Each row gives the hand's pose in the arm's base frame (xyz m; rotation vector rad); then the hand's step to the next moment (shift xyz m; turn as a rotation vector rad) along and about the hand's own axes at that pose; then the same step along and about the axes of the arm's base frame.
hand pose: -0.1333 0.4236 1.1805 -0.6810 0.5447 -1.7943
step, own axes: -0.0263 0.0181 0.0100 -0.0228 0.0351 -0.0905
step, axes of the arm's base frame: 0.0258 0.0191 -0.0095 -0.0320 0.0142 -0.0934
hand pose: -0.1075 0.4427 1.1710 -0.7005 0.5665 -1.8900
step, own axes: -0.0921 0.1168 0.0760 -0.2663 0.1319 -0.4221
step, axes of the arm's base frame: 0.1583 0.0332 -0.0418 -0.1165 0.2252 -0.4496
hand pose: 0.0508 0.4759 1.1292 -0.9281 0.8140 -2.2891
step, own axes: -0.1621 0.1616 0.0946 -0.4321 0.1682 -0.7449
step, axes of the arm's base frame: 0.2108 -0.0331 -0.1258 -0.2450 0.4161 -0.7326
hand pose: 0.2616 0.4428 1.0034 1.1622 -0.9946 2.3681
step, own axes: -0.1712 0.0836 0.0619 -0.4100 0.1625 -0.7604
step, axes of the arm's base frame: 0.0946 -0.0999 -0.1456 -0.2643 0.4307 -0.7193
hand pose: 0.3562 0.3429 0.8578 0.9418 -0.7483 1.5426
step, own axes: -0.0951 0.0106 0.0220 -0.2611 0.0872 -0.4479
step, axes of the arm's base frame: -0.0013 -0.0662 -0.0725 -0.1461 0.2459 -0.4411
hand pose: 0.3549 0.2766 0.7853 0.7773 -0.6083 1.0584
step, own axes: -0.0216 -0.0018 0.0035 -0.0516 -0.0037 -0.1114
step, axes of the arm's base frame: -0.0067 -0.0147 -0.0149 -0.0079 0.0611 -0.1062
